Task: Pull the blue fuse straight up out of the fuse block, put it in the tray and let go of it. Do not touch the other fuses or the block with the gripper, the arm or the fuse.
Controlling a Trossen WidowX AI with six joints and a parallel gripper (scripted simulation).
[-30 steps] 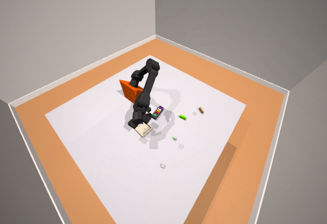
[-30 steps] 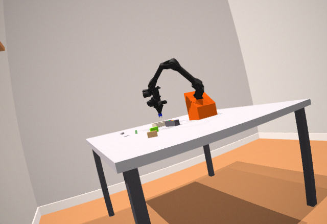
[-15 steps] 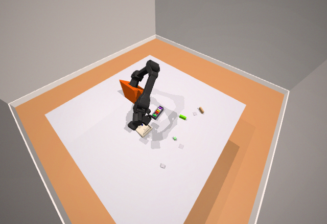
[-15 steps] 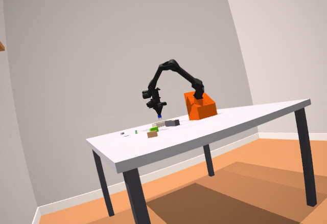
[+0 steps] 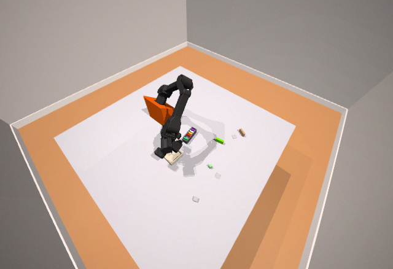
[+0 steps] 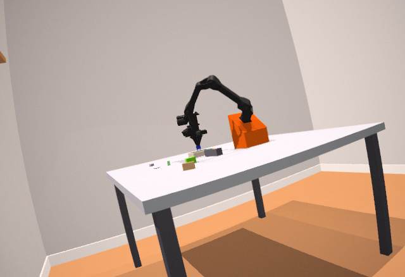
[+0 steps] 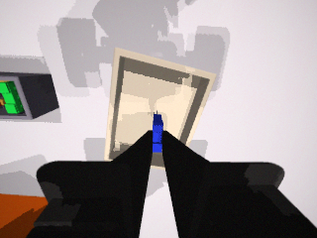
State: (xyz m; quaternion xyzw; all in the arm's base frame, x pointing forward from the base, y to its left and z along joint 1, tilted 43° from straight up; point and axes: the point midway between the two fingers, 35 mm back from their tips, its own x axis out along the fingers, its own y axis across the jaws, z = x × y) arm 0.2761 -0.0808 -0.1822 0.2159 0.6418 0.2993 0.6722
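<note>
Now: the blue fuse 10 mm below my gripper tip. Round my gripper tip: red fuse (180 mm to the left, 40 mm below); then green fuse (140 mm to the left, 40 mm below, 10 mm ahead); then beige tray (60 mm below).
</note>
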